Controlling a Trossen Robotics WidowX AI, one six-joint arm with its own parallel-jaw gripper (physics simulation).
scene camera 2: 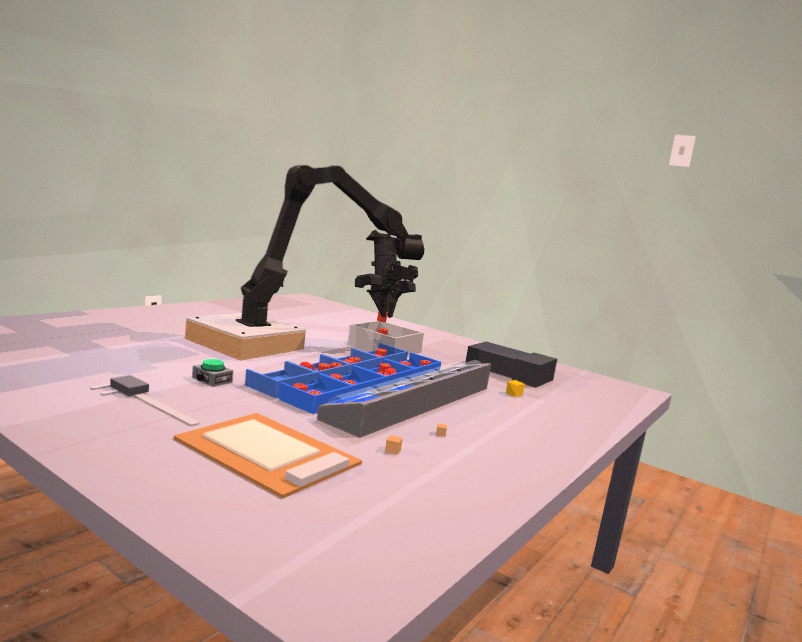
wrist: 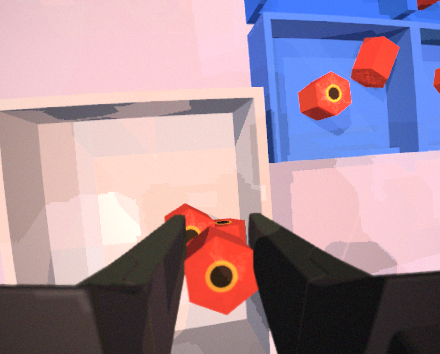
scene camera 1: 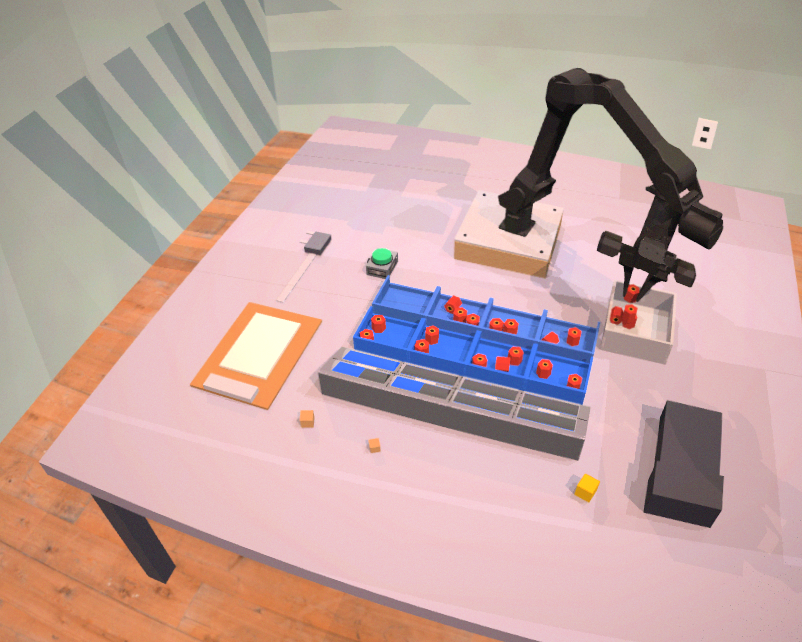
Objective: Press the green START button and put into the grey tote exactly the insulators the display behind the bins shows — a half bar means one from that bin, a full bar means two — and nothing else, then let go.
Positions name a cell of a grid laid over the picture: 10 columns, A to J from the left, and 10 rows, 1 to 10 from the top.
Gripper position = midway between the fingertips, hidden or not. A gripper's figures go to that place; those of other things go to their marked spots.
Scene:
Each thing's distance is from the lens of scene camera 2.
my gripper (scene camera 2: E5): 159 cm
grey tote (scene camera 2: E6): 159 cm
dark box (scene camera 2: G6): 150 cm
display bar (scene camera 2: E7): 104 cm
The marked spots on the display bar and the dark box are 58 cm apart.

